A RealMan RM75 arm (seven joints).
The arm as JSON. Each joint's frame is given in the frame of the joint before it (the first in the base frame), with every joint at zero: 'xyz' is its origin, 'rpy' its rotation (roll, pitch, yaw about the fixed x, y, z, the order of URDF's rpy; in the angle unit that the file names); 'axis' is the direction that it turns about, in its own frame. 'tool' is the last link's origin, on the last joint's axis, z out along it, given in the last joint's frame.
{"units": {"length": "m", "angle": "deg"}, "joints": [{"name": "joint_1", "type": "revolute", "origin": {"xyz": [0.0, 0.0, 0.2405], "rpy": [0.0, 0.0, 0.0]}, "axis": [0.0, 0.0, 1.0]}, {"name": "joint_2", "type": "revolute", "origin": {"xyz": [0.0, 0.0, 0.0], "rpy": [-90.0, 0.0, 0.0]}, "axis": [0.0, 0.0, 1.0]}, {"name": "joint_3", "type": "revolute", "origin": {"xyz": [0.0, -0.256, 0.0], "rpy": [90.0, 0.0, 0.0]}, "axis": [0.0, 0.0, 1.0]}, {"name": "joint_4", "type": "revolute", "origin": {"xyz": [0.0, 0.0, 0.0], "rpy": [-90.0, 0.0, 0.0]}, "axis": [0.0, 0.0, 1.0]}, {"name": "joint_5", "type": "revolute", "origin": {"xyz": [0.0, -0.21, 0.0], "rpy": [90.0, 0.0, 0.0]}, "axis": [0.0, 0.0, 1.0]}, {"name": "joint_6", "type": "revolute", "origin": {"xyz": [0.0, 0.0, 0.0], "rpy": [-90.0, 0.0, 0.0]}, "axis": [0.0, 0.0, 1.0]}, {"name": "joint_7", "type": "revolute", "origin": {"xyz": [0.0, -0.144, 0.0], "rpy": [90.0, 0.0, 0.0]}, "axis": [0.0, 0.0, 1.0]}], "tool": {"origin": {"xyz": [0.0, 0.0, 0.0], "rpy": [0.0, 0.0, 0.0]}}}
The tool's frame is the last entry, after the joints.
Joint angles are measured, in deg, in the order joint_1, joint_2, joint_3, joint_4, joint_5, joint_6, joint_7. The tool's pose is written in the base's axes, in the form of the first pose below.
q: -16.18, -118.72, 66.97, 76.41, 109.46, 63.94, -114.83
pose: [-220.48, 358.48, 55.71, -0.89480, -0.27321, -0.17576, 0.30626]
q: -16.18, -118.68, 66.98, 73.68, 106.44, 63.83, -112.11
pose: [-224.71, 357.37, 50.35, -0.89420, -0.27533, -0.19000, 0.29750]
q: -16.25, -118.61, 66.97, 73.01, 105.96, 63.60, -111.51
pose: [-226.24, 357.76, 49.59, -0.89372, -0.27566, -0.19143, 0.29770]
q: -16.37, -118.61, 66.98, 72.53, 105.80, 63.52, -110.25
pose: [-227.04, 358.04, 48.44, -0.89608, -0.26880, -0.18916, 0.29834]
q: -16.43, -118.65, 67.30, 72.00, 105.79, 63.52, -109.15
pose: [-227.86, 357.50, 45.37, -0.89943, -0.26303, -0.18524, 0.29585]
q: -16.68, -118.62, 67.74, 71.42, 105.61, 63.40, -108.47
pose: [-227.40, 357.87, 42.35, -0.90203, -0.25908, -0.18351, 0.29248]
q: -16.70, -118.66, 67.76, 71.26, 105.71, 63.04, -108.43
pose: [-228.19, 358.42, 42.04, -0.90118, -0.26008, -0.18273, 0.29470]
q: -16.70, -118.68, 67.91, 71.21, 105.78, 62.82, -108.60
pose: [-228.31, 358.61, 41.41, -0.90075, -0.26149, -0.18232, 0.29502]
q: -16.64, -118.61, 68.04, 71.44, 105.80, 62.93, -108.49
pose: [-227.72, 358.30, 41.72, -0.90194, -0.25860, -0.18119, 0.29462]
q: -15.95, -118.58, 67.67, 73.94, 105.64, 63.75, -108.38
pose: [-222.31, 356.44, 49.32, -0.90349, -0.24411, -0.18438, 0.30022]
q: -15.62, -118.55, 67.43, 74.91, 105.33, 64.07, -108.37
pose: [-220.33, 355.53, 52.93, -0.90314, -0.23961, -0.18759, 0.30287]
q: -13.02, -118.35, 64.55, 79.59, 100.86, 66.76, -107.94
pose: [-213.81, 345.80, 78.68, -0.89295, -0.22601, -0.22531, 0.31749]
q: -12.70, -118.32, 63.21, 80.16, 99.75, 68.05, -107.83
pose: [-213.44, 343.25, 85.26, -0.89034, -0.22490, -0.23551, 0.31820]
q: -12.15, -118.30, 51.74, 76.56, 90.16, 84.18, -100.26
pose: [-221.40, 313.79, 114.21, -0.88820, -0.18577, -0.31542, 0.27766]
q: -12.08, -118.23, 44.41, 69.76, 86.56, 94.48, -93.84
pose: [-239.88, 291.61, 121.60, -0.88120, -0.16477, -0.36129, 0.25653]
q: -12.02, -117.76, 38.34, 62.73, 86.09, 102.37, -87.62
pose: [-259.99, 271.67, 123.54, -0.87420, -0.14862, -0.38961, 0.24878]
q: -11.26, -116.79, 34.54, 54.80, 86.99, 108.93, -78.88
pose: [-280.30, 249.57, 117.62, -0.87143, -0.12368, -0.40650, 0.24508]
